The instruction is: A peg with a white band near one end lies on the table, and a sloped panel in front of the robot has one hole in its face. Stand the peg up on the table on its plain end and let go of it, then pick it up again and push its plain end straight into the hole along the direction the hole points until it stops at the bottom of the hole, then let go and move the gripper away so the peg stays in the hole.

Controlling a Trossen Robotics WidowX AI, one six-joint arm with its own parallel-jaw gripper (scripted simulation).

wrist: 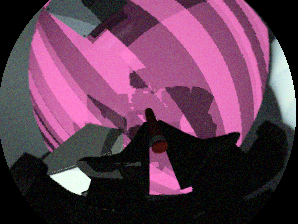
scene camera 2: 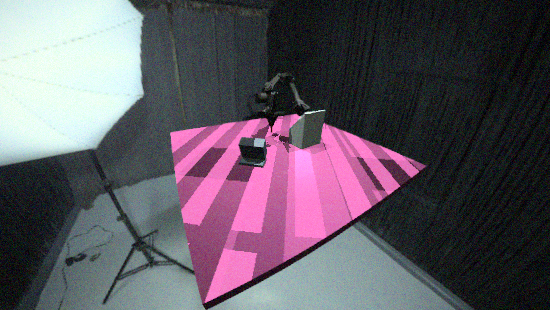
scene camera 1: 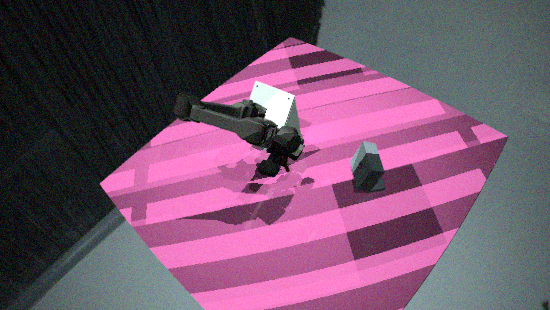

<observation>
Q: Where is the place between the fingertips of the gripper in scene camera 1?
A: At 284, 164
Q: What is the gripper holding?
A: A peg.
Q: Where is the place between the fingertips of the gripper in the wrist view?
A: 152, 124
</observation>
